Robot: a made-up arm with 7 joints.
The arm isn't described. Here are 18 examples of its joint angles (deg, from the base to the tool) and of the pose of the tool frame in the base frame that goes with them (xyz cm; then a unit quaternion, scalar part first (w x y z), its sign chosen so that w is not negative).
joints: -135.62 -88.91 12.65 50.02 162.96 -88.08 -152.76
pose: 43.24 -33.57 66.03 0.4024 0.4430 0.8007 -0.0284
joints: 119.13 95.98 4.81 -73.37 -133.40 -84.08 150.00
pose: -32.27 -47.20 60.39 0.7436 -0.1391 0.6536 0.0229
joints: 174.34 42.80 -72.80 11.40 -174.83 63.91 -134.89
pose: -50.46 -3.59 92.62 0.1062 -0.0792 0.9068 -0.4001
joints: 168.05 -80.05 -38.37 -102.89 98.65 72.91 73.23
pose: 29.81 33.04 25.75 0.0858 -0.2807 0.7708 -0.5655
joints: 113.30 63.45 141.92 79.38 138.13 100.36 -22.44
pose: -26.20 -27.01 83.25 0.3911 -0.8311 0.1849 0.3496
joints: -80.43 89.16 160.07 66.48 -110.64 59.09 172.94
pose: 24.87 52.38 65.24 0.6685 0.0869 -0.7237 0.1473
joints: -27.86 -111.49 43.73 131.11 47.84 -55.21 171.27
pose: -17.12 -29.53 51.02 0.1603 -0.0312 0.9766 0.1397
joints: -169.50 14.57 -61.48 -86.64 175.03 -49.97 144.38
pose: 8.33 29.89 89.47 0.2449 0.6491 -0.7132 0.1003
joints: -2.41 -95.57 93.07 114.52 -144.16 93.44 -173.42
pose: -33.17 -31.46 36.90 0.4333 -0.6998 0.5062 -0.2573
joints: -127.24 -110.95 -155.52 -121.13 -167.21 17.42 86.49
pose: 28.30 -15.24 56.45 0.2955 0.8867 0.3416 -0.0985
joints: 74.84 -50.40 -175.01 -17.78 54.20 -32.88 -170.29
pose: -17.31 45.92 95.39 0.2370 -0.3700 0.8870 -0.1419
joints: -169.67 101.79 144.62 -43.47 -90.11 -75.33 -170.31
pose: -61.78 -6.15 13.10 0.4315 -0.8085 -0.1803 -0.3571
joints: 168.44 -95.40 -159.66 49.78 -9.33 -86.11 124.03
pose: 63.82 6.10 16.29 0.4766 0.3933 -0.7800 -0.0990
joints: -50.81 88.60 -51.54 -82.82 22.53 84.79 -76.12
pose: 52.51 22.91 54.82 0.5467 -0.0981 -0.5870 0.5890
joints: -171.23 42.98 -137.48 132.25 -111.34 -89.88 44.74
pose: -9.07 -16.24 59.54 0.9328 -0.2234 0.2746 0.0680
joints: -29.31 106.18 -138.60 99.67 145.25 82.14 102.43
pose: 28.82 41.90 45.88 0.8175 0.4811 -0.2801 0.1474
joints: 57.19 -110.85 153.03 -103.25 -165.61 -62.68 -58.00
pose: -12.38 48.06 50.78 0.6355 0.7674 -0.0455 0.0712
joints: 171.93 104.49 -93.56 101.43 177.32 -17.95 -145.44
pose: -26.34 -37.20 31.89 0.5602 -0.7645 -0.1000 0.3028
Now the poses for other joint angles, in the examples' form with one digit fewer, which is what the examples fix.
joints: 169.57 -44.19 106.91 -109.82 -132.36 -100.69 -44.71
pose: 28.1 -22.1 66.1 0.227 0.654 -0.284 -0.663
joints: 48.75 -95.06 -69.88 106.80 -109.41 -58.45 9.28
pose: -1.6 40.0 52.7 0.124 -0.960 -0.212 0.136
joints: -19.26 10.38 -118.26 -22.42 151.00 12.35 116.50
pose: 25.1 -5.9 109.8 0.242 0.387 -0.853 -0.253
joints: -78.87 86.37 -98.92 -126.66 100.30 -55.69 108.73
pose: 32.7 16.2 40.5 0.281 0.165 -0.908 -0.263
